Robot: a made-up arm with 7 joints. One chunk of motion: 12 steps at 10 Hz.
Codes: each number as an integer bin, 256 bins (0 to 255) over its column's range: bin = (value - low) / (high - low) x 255, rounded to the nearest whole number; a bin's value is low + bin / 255 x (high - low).
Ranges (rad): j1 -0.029..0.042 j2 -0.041..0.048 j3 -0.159..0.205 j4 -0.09..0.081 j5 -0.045..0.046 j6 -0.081..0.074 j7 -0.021..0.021
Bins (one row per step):
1: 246 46 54 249 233 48 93
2: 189 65 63 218 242 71 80
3: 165 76 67 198 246 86 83
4: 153 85 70 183 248 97 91
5: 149 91 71 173 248 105 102
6: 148 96 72 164 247 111 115
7: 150 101 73 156 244 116 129
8: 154 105 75 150 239 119 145
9: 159 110 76 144 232 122 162
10: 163 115 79 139 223 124 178
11: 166 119 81 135 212 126 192
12: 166 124 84 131 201 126 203
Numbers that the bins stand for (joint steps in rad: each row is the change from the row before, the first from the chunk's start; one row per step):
1: 0.03949 -0.02495 -0.08192 0.07698 0.03815 -0.05182 -0.00568
2: 0.02362 -0.01831 -0.06907 0.05619 0.04136 -0.03784 -0.00782
3: 0.01694 -0.01447 -0.06336 0.04278 0.04279 -0.02873 -0.00733
4: 0.01360 -0.01133 -0.05908 0.03272 0.04350 -0.02204 -0.00601
5: 0.01249 -0.00924 -0.05765 0.02601 0.04350 -0.01718 -0.00420
6: 0.01221 -0.00749 -0.05622 0.01998 0.04315 -0.01353 -0.00206
7: 0.01276 -0.00575 -0.05480 0.01461 0.04207 -0.01049 0.00025
8: 0.01388 -0.00435 -0.05194 0.01059 0.04029 -0.00867 0.00288
9: 0.01527 -0.00261 -0.05051 0.00656 0.03779 -0.00684 0.00568
10: 0.01638 -0.00086 -0.04623 0.00321 0.03458 -0.00563 0.00832
11: 0.01722 0.00053 -0.04338 0.00053 0.03065 -0.00441 0.01062
12: 0.01722 0.00228 -0.03909 -0.00215 0.02673 -0.00441 0.01244

